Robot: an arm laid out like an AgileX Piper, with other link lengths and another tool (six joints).
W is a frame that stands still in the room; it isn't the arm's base.
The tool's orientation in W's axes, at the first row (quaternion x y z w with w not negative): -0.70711, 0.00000, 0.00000, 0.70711
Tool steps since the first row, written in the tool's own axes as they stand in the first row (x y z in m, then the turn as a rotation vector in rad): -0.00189, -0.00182, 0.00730, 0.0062, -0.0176, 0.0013; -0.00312, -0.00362, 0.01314, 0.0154, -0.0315, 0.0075; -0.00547, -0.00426, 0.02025, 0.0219, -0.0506, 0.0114; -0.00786, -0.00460, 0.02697, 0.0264, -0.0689, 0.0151; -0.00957, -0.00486, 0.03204, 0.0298, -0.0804, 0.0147; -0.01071, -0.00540, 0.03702, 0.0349, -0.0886, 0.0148; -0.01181, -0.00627, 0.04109, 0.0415, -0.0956, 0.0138; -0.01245, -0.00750, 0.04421, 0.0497, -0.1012, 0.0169; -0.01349, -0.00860, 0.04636, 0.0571, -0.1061, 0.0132; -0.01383, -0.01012, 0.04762, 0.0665, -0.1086, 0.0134; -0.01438, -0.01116, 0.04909, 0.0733, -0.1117, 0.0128; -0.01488, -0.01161, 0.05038, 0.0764, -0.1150, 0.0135
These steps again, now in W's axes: -0.00189, 0.00730, 0.00182, 0.0062, 0.0013, 0.0176; -0.00312, 0.01314, 0.00362, 0.0154, 0.0075, 0.0315; -0.00547, 0.02025, 0.00426, 0.0219, 0.0114, 0.0506; -0.00786, 0.02697, 0.00460, 0.0264, 0.0151, 0.0689; -0.00957, 0.03204, 0.00486, 0.0298, 0.0147, 0.0804; -0.01071, 0.03702, 0.00540, 0.0349, 0.0148, 0.0886; -0.01181, 0.04109, 0.00627, 0.0415, 0.0138, 0.0956; -0.01245, 0.04421, 0.00750, 0.0497, 0.0169, 0.1012; -0.01349, 0.04636, 0.00860, 0.0571, 0.0132, 0.1061; -0.01383, 0.04762, 0.01012, 0.0665, 0.0134, 0.1086; -0.01438, 0.04909, 0.01116, 0.0733, 0.0128, 0.1117; -0.01488, 0.05038, 0.01161, 0.0764, 0.0135, 0.1150
